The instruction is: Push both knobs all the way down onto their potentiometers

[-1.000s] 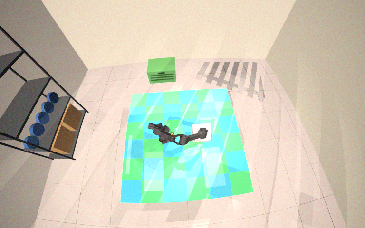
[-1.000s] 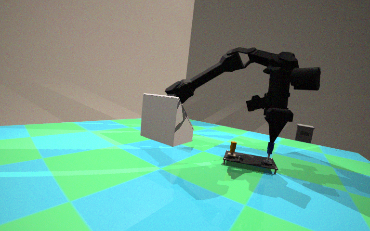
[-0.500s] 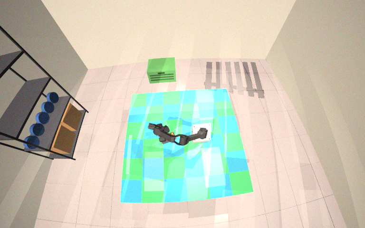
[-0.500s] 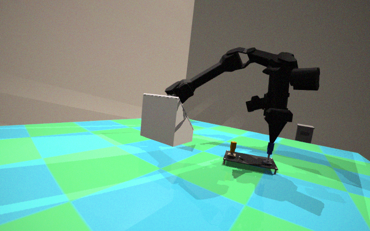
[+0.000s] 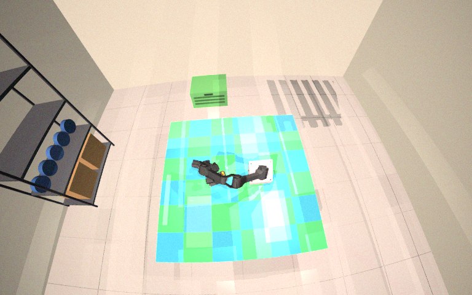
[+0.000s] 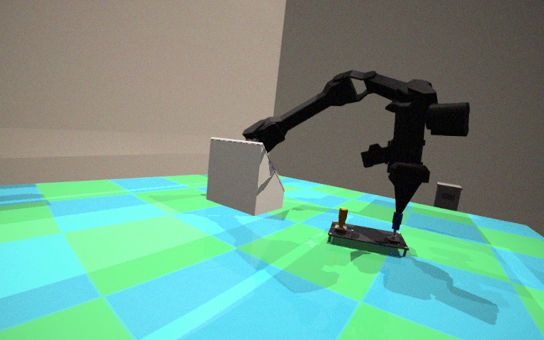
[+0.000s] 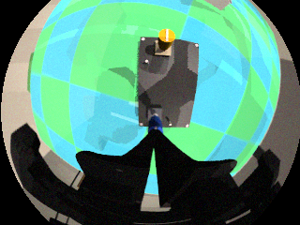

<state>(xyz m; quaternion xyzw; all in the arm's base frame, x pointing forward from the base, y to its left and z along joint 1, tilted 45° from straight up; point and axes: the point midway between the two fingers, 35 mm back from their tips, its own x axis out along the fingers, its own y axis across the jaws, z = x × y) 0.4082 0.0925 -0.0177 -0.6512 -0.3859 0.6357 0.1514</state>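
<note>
My gripper tip is 10 cm past the orange knob, 4 cm to the left of it and 3 cm above it. Round my gripper tip: blue knob (1 cm below).
</note>
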